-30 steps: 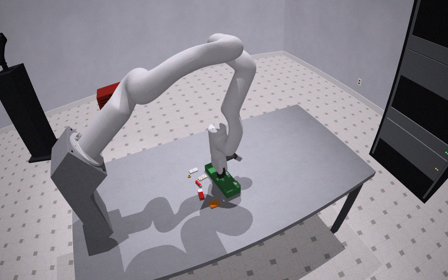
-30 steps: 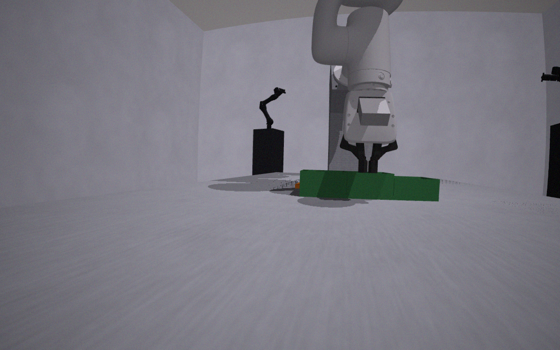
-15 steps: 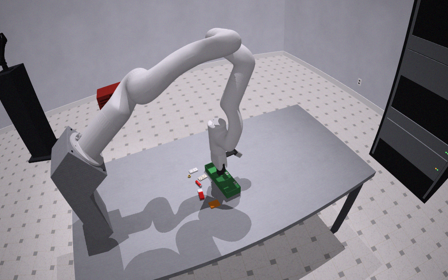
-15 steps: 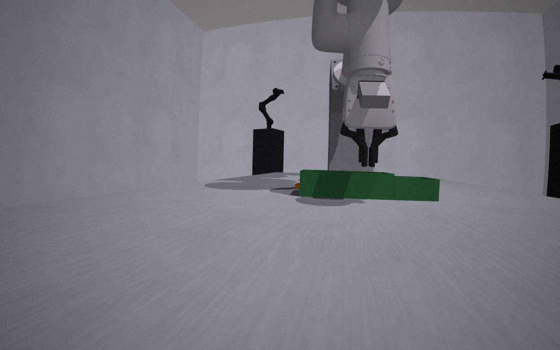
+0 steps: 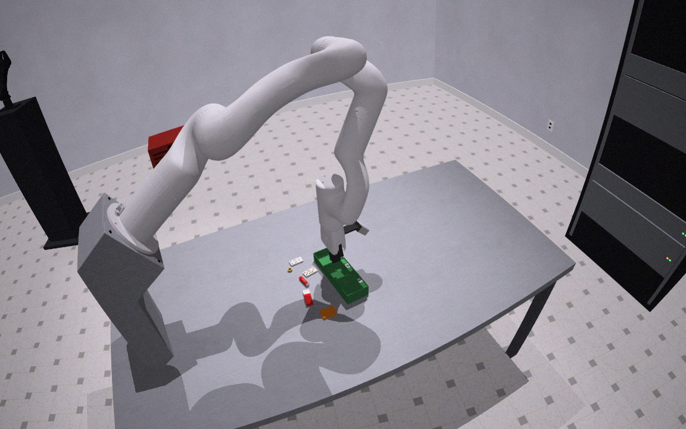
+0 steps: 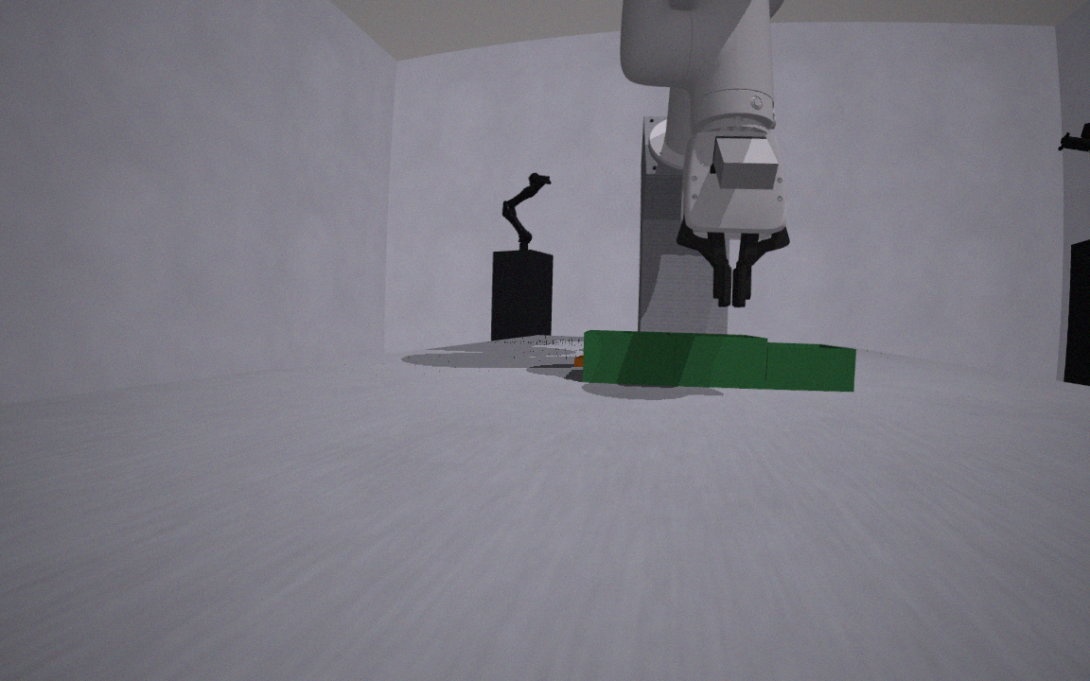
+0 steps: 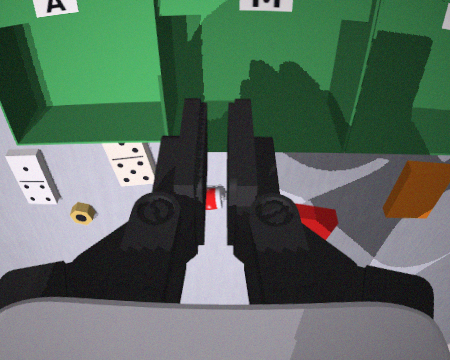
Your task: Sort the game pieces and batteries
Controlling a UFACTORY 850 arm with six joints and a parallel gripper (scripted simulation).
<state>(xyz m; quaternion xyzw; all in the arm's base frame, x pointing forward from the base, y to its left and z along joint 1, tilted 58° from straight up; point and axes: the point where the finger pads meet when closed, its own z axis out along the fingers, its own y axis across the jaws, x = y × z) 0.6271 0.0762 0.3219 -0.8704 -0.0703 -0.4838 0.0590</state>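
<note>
My gripper is now 12 cm past the red cylindrical battery, 2 cm to the left of it and 9 cm above it. Round my hand: orange flat block (6 cm behind, 17 cm to the right, 9 cm below); green bin (1 cm ahead, 1 cm to the right, 7 cm below); yellow nut (17 cm behind, 5 cm to the left, 9 cm below).
</note>
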